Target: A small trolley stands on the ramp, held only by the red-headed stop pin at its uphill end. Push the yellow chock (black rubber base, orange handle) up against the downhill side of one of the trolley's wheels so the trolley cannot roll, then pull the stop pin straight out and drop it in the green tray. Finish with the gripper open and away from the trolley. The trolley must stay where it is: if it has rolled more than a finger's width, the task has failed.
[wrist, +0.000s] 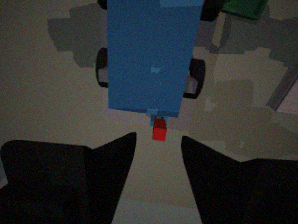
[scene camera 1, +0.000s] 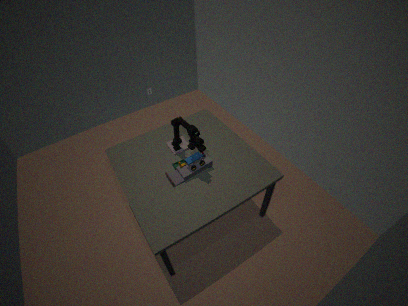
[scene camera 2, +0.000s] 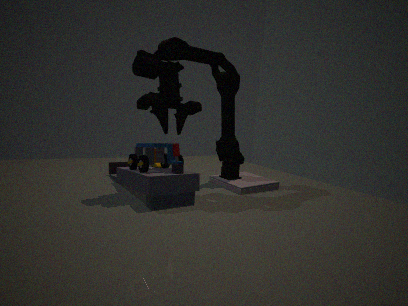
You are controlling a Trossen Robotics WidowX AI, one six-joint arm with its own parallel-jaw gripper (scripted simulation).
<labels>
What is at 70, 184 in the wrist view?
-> My gripper.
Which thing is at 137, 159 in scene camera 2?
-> A blue trolley.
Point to a grey ramp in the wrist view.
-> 206, 29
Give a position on a blue trolley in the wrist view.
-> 145, 66
</labels>
